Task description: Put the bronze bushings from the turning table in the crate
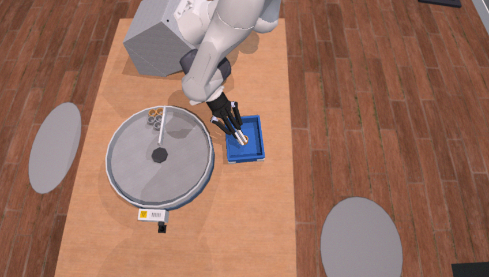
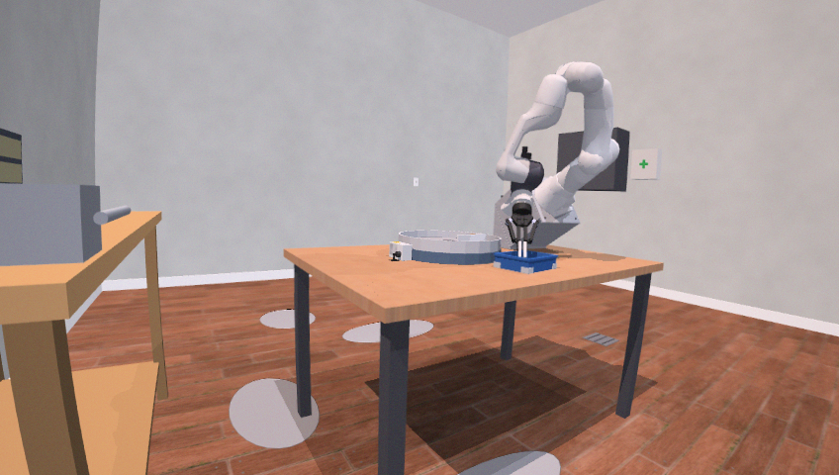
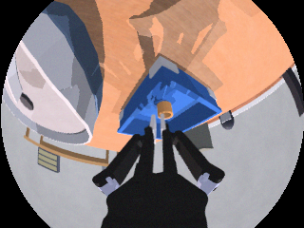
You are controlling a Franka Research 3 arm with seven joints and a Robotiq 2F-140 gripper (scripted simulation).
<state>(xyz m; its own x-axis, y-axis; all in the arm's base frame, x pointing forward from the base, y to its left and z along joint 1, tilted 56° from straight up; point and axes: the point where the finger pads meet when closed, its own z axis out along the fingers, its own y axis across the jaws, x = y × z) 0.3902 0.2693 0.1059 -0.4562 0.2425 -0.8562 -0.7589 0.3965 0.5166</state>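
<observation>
The blue crate lies 20 mm to the left of my hand and 30 mm below it. The rest, counted from my hand: round grey turning table (110 mm ahead, 310 mm to the right, 10 mm below).
</observation>
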